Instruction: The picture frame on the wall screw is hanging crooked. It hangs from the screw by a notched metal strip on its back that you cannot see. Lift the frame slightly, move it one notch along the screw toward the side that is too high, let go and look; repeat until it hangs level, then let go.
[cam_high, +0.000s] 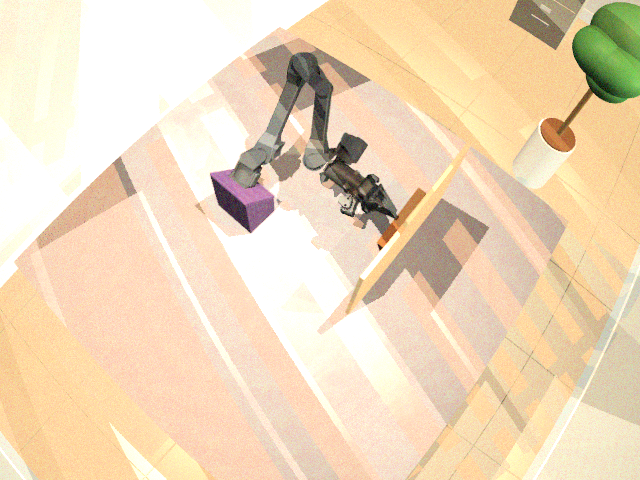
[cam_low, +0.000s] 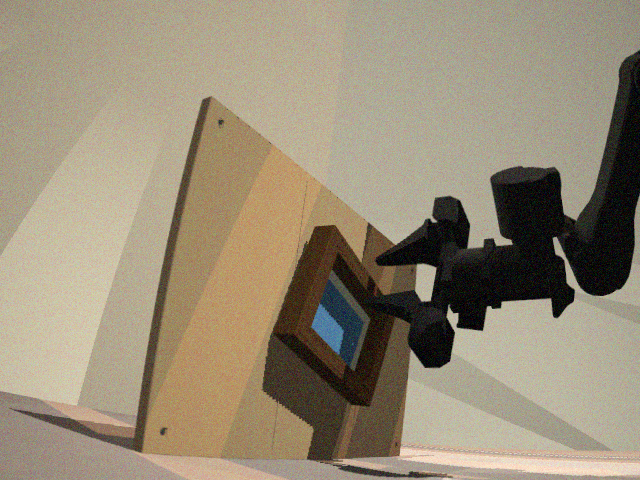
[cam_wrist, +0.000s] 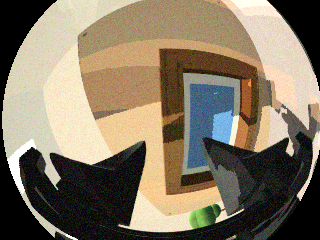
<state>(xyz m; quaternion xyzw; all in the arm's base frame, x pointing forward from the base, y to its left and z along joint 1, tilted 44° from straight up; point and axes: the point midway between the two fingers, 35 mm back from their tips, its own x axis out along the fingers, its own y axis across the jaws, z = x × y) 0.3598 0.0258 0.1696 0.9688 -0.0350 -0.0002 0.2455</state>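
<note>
The picture frame is 5 cm below my gripper tip, 3 cm ahead of it and 2 cm to the left of it. Round my gripper tip: wall panel: 5 cm below, 4 cm ahead, 1 cm to the left.
</note>
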